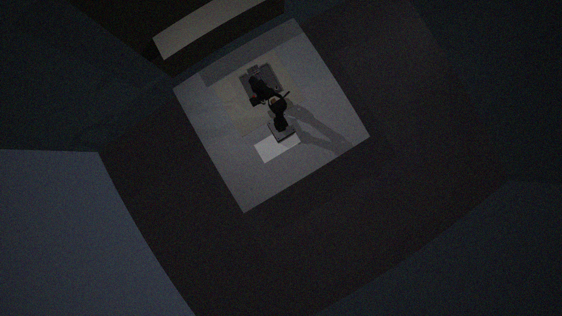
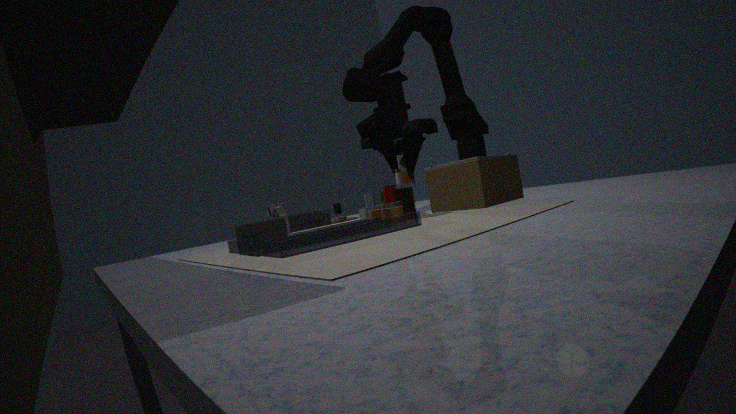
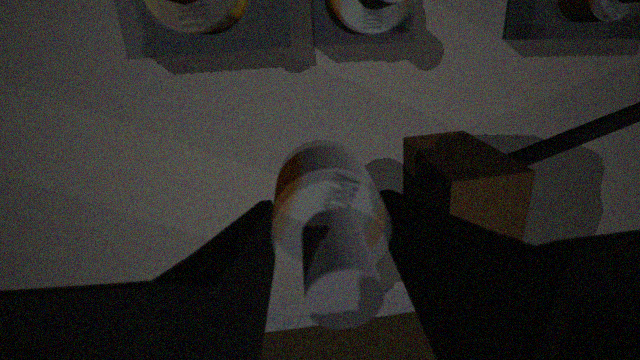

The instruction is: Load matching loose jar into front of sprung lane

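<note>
My gripper tip is now 14 cm short of the pale mat, 10 cm above it and 2 cm to the right of it. Round my gripper tip: thin dark rod: 18 cm to the right, 9 cm below, 1 cm ahead; then pusher lane: 23 cm ahead, 8 cm below, 2 cm to the right; then pale pusher plate: 19 cm ahead, 5 cm below, 3 cm to the right.
</note>
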